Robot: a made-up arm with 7 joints.
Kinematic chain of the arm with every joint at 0, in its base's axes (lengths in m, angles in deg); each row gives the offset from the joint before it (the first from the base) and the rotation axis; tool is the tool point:
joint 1: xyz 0.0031 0.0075 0.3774 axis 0 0.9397 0.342
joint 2: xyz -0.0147 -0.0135 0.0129 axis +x
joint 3: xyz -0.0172 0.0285 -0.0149 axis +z
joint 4: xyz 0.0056 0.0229 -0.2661 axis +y
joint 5: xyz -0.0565 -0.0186 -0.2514 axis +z
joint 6: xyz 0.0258 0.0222 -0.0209 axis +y
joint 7: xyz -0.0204 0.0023 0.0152 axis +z
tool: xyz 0.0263 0 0.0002
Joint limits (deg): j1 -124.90..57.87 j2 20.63..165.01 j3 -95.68..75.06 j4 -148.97..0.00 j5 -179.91..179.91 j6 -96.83..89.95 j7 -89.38..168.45
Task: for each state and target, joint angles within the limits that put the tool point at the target. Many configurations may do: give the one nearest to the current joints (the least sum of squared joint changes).
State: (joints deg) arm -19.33 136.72 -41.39 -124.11 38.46 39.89 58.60
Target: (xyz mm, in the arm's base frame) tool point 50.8 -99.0 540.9
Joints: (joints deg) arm -30.41 165.01 4.26 -148.97 21.33 46.71 51.13
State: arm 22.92 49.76 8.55 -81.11 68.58 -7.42 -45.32
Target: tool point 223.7 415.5 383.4
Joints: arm -14.42 69.98 11.34 -67.46 71.80 -8.78 -43.51
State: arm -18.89 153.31 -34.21 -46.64 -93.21 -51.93 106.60
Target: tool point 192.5 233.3 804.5
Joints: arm 5.35 157.95 -25.74 -46.08 -91.03 -55.30 110.07
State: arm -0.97 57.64 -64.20 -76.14 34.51 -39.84 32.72
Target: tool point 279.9 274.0 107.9
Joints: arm -22.86 55.67 -56.91 -64.06 37.24 -41.45 36.32
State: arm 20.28 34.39 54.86 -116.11 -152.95 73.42 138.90
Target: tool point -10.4 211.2 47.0
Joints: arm 34.80 20.63 24.17 -93.16 -155.88 78.48 137.78
